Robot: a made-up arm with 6 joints.
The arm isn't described. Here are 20 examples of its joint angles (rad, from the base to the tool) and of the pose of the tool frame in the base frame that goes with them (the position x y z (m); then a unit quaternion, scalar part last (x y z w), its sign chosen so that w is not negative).
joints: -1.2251 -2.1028 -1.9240 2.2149 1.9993 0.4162
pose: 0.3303 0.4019 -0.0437 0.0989 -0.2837 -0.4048 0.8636
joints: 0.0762 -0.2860 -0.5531 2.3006 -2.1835 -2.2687
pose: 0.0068 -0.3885 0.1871 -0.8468 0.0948 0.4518 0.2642
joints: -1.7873 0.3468 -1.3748 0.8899 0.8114 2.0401
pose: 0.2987 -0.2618 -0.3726 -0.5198 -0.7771 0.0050 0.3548
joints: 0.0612 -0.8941 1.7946 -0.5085 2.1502 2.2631
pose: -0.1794 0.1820 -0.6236 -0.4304 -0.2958 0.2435 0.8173
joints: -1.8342 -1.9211 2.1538 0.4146 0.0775 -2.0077
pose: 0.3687 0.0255 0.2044 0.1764 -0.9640 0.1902 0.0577
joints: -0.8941 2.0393 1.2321 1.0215 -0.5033 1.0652
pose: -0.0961 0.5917 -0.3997 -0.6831 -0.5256 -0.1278 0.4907
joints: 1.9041 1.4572 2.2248 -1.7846 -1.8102 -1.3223
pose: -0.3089 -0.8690 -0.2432 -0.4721 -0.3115 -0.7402 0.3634
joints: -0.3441 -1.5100 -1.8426 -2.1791 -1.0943 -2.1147
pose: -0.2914 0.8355 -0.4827 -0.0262 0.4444 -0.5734 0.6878
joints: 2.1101 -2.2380 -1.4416 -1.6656 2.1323 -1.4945
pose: 0.0791 -0.0391 -0.2735 0.5657 0.7136 -0.3324 0.2455
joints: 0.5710 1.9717 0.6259 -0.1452 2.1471 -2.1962
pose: 0.0053 0.1735 0.0776 0.7475 -0.1493 -0.3370 0.5527
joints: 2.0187 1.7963 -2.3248 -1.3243 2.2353 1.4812
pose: -0.3373 0.1236 -0.0296 -0.1060 0.5945 0.1153 0.7887
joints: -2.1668 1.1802 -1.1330 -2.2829 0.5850 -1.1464
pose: 0.3844 -0.1555 -0.0680 -0.4255 -0.6211 0.1098 0.6490
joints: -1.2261 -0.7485 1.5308 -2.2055 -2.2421 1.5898
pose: 0.4192 -0.1674 -0.8387 -0.5550 0.5959 -0.5775 0.0582
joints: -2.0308 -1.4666 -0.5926 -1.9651 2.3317 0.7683
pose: -0.1304 0.0077 -0.2804 0.5875 -0.6626 0.1830 0.4269
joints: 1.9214 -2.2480 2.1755 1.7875 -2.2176 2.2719
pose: -0.6799 0.0404 0.3540 -0.5395 0.3923 0.5551 0.4969
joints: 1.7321 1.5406 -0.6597 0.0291 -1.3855 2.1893
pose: -0.0050 0.5352 -0.5011 -0.6048 0.4476 -0.4435 0.4870
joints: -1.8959 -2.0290 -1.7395 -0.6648 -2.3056 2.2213
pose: 0.6850 0.3411 -0.6878 -0.3086 -0.7643 -0.3525 0.4431
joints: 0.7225 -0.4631 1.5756 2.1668 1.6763 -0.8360
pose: 0.0257 0.1486 -0.1978 -0.6451 -0.5467 -0.4595 0.2719
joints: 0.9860 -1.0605 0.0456 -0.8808 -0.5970 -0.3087
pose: -0.0643 -0.2618 0.0784 0.6128 -0.6421 0.0171 0.4603
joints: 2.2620 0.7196 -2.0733 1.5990 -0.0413 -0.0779
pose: -0.1942 0.0767 -0.1253 -0.7419 -0.5374 0.0486 0.3981
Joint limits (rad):
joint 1: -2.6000..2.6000
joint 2: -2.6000..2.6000
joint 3: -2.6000..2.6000
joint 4: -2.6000..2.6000
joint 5: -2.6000..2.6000
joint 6: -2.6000..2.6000
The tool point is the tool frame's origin. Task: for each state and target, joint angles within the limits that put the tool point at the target. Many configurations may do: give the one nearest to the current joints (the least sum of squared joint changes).
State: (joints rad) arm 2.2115 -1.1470 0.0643 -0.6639 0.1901 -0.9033
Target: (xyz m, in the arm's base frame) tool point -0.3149 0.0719 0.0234
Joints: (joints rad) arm 1.7672 -0.4170 -0.4403 -0.3040 0.3390 -1.1582
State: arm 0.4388 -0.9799 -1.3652 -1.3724 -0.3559 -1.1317
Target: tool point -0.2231 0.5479 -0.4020
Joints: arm 0.1800 -1.2326 -1.7658 -2.0167 0.1584 -1.1522
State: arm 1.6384 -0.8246 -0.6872 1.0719 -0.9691 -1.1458
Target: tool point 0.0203 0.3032 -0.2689
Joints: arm 1.9776 -0.6811 -0.2735 1.1614 -0.4833 -1.0903
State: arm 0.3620 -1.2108 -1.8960 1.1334 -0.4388 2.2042
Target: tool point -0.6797 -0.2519 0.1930
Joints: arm 0.9928 -1.4922 -2.0645 1.0048 -1.1818 2.4759
